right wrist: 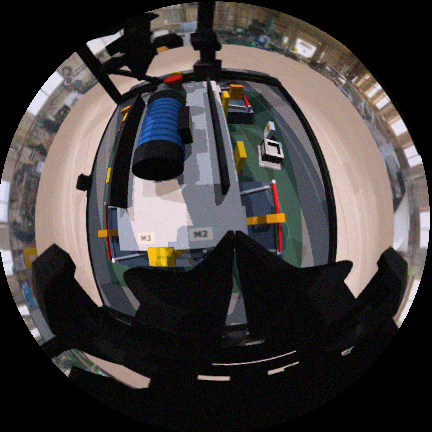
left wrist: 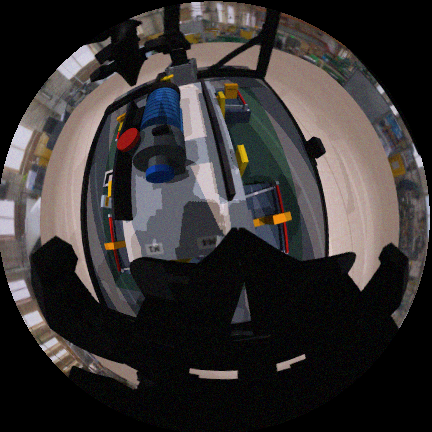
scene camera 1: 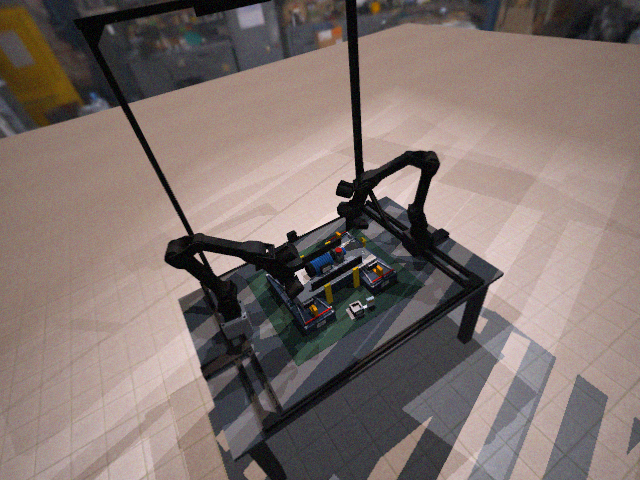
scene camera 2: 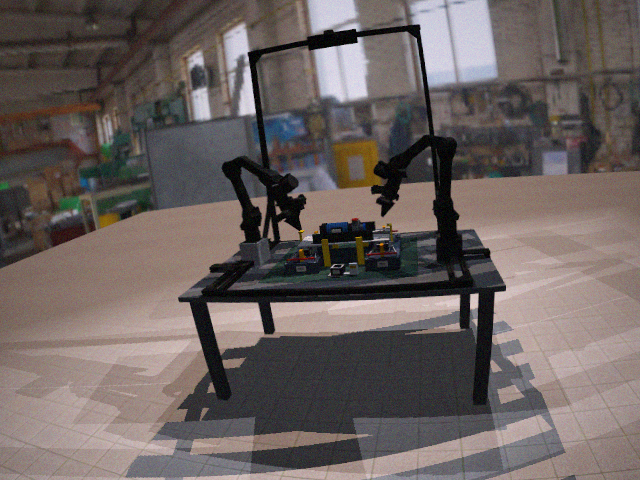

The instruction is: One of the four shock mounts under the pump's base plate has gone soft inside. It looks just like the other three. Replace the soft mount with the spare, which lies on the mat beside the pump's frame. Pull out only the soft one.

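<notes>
The pump, with its blue motor (scene camera 1: 320, 263) (scene camera 2: 339, 228) (left wrist: 162, 109) (right wrist: 158, 123), sits on a grey base plate (left wrist: 193, 189) (right wrist: 160, 209) on the green mat (scene camera 1: 318, 343) (scene camera 2: 409, 259). Corner labels read M1 (left wrist: 155, 247), M4 (left wrist: 207, 240), M2 (right wrist: 200, 233) and M3 (right wrist: 146, 238). Mount pockets with orange tabs (left wrist: 271, 219) (right wrist: 266, 219) (scene camera 1: 314, 309) (scene camera 1: 377, 270) sit at the corners. The spare mount (scene camera 1: 356, 309) (scene camera 2: 337, 270) (right wrist: 271, 151) lies on the mat. My left gripper (scene camera 1: 358, 224) (scene camera 2: 385, 206) (left wrist: 236, 232) is shut and empty above the M4 corner. My right gripper (scene camera 1: 294, 286) (scene camera 2: 296, 221) (right wrist: 233, 235) is shut and empty by M2.
Two black rails (left wrist: 219, 141) (right wrist: 217, 137) run along the plate. Yellow posts (scene camera 1: 328, 292) (scene camera 1: 355, 277) stand at the frame's near side. A red cap (left wrist: 127, 139) sits by the motor. A grey block (scene camera 1: 234, 326) (scene camera 2: 255, 251) stands at the right arm's base. A tall black gantry (scene camera 2: 332, 39) spans the table.
</notes>
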